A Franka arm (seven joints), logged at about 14 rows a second.
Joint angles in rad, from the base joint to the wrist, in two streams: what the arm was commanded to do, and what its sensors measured. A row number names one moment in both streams.
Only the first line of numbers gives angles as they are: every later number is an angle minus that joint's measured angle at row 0.
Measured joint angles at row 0:
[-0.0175 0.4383 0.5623 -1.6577 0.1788 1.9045 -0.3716]
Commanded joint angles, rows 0 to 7:
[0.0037 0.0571 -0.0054 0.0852 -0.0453 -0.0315 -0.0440]
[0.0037 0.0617 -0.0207 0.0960 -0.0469 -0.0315 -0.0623]
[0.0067 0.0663 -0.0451 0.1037 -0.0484 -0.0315 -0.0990]
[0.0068 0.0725 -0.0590 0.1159 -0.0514 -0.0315 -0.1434]
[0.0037 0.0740 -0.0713 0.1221 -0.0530 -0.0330 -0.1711]
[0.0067 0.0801 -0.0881 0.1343 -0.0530 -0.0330 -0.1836]
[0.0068 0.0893 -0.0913 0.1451 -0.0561 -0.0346 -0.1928]
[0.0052 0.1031 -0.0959 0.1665 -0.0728 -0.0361 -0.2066]
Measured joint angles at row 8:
[-0.0017 0.0595 -0.0868 0.0965 -0.0334 -0.0056 -0.1709]
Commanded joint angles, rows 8 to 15:
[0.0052 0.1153 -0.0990 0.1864 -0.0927 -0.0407 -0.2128]
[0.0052 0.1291 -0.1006 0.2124 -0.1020 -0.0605 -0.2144]
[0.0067 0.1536 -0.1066 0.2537 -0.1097 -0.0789 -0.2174]
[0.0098 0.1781 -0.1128 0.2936 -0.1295 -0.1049 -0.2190]
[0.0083 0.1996 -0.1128 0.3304 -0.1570 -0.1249 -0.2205]
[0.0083 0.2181 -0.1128 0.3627 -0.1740 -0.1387 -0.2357]
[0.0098 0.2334 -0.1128 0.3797 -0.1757 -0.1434 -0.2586]
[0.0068 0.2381 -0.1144 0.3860 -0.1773 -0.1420 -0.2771]
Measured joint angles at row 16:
[-0.0016 0.1830 -0.1123 0.3010 -0.1469 -0.1077 -0.2311]
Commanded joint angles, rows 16 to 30:
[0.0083 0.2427 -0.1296 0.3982 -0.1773 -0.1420 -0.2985]
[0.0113 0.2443 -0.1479 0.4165 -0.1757 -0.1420 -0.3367]
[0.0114 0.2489 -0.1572 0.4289 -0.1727 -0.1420 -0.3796]
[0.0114 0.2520 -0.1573 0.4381 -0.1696 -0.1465 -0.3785]
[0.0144 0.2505 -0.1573 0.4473 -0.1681 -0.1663 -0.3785]
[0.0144 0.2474 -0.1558 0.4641 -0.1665 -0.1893 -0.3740]
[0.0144 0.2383 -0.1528 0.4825 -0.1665 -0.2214 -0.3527]
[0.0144 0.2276 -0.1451 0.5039 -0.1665 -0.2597 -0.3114]
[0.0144 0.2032 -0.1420 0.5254 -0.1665 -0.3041 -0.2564]
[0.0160 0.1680 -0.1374 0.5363 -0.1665 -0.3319 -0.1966]
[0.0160 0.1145 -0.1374 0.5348 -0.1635 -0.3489 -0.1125]
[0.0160 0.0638 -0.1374 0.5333 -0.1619 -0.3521 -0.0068]
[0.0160 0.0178 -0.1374 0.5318 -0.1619 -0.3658 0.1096]
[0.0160 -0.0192 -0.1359 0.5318 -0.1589 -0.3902 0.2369]
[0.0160 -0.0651 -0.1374 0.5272 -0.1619 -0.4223 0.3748]
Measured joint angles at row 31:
[0.0106 0.0304 -0.1295 0.5562 -0.1545 -0.3774 0.1510]
